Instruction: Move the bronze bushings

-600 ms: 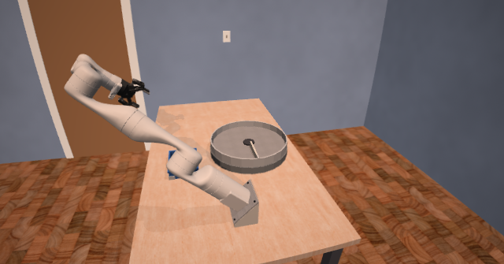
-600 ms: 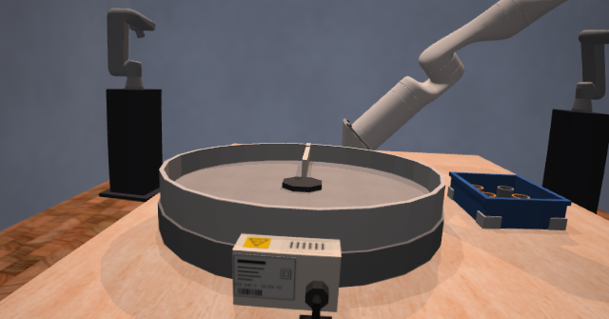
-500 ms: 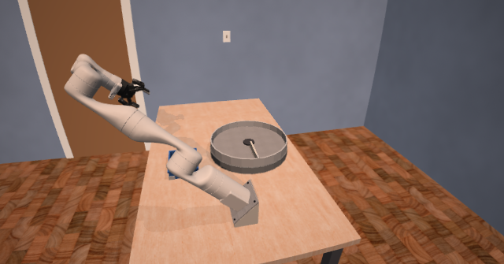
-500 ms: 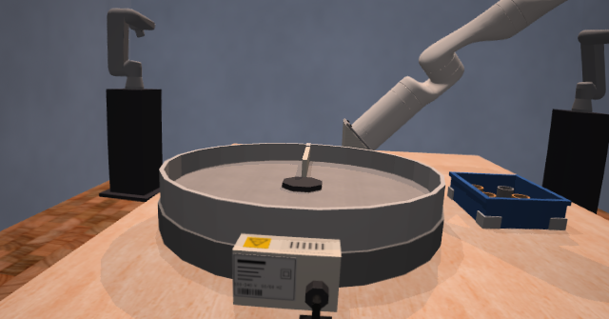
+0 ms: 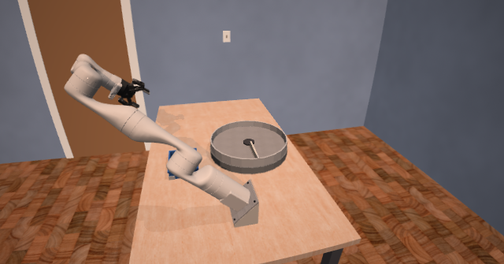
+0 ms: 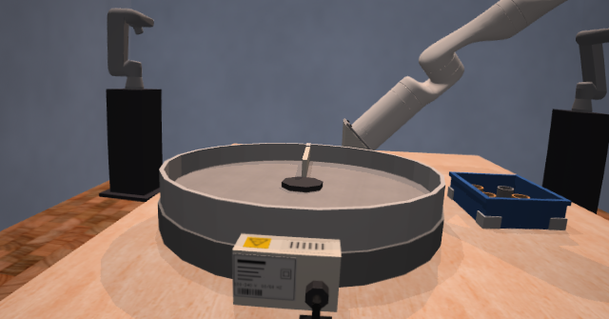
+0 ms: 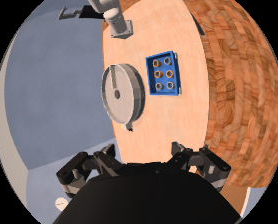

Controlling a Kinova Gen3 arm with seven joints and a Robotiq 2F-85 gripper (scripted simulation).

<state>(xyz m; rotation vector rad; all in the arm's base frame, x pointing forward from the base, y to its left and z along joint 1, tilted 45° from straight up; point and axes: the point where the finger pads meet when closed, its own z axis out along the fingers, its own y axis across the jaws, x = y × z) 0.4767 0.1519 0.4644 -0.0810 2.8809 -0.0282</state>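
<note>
Now: the blue crate 110 mm behind my hand, 180 mm to the right of it and 310 mm below it. From my hand the other things lie so: grey turntable disc (530 mm to the right, 280 mm below).
</note>
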